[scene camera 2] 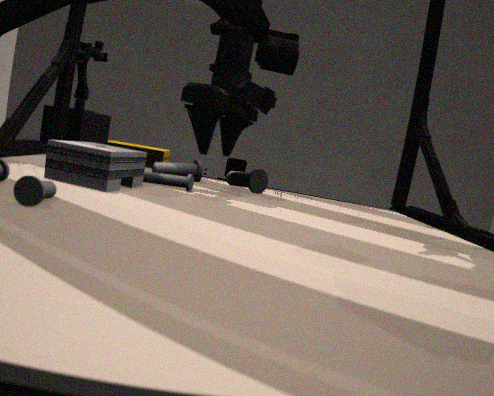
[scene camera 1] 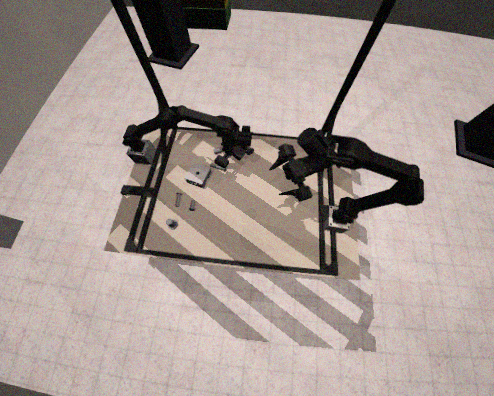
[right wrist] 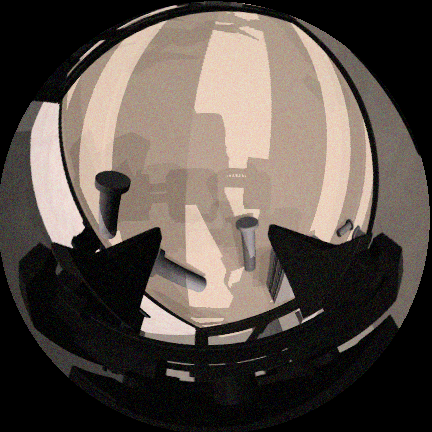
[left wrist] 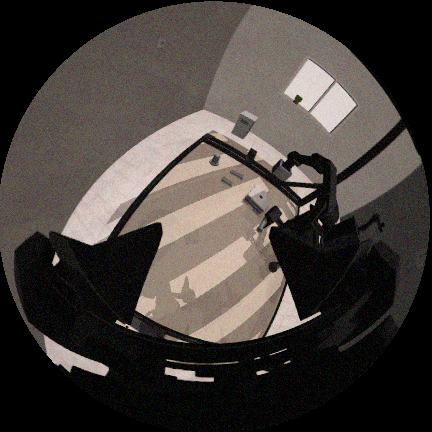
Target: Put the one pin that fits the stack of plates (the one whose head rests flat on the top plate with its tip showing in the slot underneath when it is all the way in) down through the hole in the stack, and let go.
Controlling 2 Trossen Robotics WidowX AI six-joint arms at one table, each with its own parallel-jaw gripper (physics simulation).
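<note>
The grey plate stack (scene camera 1: 203,175) (scene camera 2: 82,167) (left wrist: 254,200) shows its top hole in scene camera 1 and a side slot in scene camera 2. A slim pin (scene camera 2: 167,179) (right wrist: 248,247) lies beside it, with a thicker pin (scene camera 2: 175,167) (right wrist: 182,272) behind. A wide-headed pin (scene camera 2: 257,181) (right wrist: 111,200) lies farther off. Two small pins (scene camera 1: 178,199) (scene camera 1: 192,205) and a stubby pin (scene camera 1: 171,223) (scene camera 2: 35,190) are on the stack's other side. My right gripper (scene camera 2: 215,153) (right wrist: 215,231) is open and empty above the pins. My left gripper (scene camera 1: 276,181) (left wrist: 217,230) is open and empty, far from the stack.
A dark frame (scene camera 1: 230,262) borders the table. A small black block (scene camera 2: 236,165) stands near the far edge behind the wide-headed pin. A yellow-edged box (scene camera 2: 140,146) shows beyond the stack. Striped shadows cross the table.
</note>
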